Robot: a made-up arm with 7 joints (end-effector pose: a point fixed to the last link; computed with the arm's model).
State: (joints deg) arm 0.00 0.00 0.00 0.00 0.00 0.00 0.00
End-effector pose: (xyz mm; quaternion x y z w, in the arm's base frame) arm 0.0 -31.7 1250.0 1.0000 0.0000 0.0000 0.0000
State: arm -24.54 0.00 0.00 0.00 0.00 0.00 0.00
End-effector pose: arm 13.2 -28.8 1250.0 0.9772 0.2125 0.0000 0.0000
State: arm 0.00 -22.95 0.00 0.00 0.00 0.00 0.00
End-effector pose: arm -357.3 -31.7 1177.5 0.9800 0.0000 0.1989 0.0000
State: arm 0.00 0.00 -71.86 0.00 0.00 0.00 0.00
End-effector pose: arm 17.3 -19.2 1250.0 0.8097 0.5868 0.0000 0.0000
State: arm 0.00 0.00 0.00 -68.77 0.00 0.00 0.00
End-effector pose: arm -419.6 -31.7 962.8 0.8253 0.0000 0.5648 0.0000
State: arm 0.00 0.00 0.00 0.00 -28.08 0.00 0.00
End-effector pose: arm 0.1 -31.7 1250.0 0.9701 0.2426 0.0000 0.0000
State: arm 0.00 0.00 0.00 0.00 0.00 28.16 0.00
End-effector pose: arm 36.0 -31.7 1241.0 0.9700 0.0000 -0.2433 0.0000
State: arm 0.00 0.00 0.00 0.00 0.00 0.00 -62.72
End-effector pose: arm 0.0 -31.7 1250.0 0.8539 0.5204 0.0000 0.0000
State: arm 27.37 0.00 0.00 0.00 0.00 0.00 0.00
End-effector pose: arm -14.6 -28.2 1250.0 0.9716 -0.2366 0.0000 0.0000
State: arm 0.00 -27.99 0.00 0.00 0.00 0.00 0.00
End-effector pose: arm -430.0 -31.7 1142.8 0.9703 0.0000 0.2418 0.0000
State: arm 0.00 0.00 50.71 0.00 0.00 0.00 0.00
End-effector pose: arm -14.1 -25.0 1250.0 0.9037 -0.4282 0.0000 0.0000
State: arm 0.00 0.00 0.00 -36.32 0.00 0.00 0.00
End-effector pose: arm -266.7 -31.7 1162.5 0.9502 0.0000 0.3117 0.0000
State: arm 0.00 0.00 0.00 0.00 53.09 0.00 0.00
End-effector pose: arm -0.2 -31.6 1250.0 0.8946 -0.4469 0.0000 0.0000
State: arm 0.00 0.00 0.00 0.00 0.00 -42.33 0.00
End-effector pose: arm -51.4 -31.7 1230.1 0.9325 0.0000 0.3611 0.0000
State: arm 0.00 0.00 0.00 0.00 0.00 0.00 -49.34
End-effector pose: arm 0.0 -31.7 1250.0 0.9087 0.4174 0.0000 0.0000
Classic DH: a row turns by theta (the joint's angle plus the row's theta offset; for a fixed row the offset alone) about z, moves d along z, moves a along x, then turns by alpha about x. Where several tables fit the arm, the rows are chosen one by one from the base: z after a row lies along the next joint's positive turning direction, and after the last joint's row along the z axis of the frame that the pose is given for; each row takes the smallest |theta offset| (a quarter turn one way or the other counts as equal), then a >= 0, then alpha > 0; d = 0 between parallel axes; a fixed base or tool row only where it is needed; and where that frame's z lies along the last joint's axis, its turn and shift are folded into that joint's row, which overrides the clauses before.
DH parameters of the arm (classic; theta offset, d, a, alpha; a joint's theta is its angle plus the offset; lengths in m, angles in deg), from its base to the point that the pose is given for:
base (fixed): 0 0 0 180
joint 1: 0 -0.3337 0 90
joint 2: 0 -0.0135 0 -90
joint 3: 0 -0.4661 0 90
joint 4: 0 -0.018 0 -90
joint 5: 0 -0.3739 0 90
joint 6: 0 -0.0002 0 -90
joint 7: 0 -0.0763 0 0

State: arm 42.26 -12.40 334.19 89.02 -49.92 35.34 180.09
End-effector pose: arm 336.7 -48.3 851.2 0.2784 -0.5534 -0.2416 0.7469
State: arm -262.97 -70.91 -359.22 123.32 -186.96 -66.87 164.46
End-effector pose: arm -17.1 80.7 677.2 -0.4245 0.2804 0.4799 0.7147
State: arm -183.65 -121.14 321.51 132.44 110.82 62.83 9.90
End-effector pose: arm 340.2 -99.3 482.4 0.8943 0.3540 -0.2603 0.0842
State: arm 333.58 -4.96 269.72 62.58 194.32 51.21 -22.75
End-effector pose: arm -202.6 272.7 1042.6 -0.8960 0.4080 -0.1701 0.0424
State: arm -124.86 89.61 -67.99 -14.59 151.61 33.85 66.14
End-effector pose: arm -368.6 815.3 359.3 0.5861 -0.4050 0.2670 0.6489
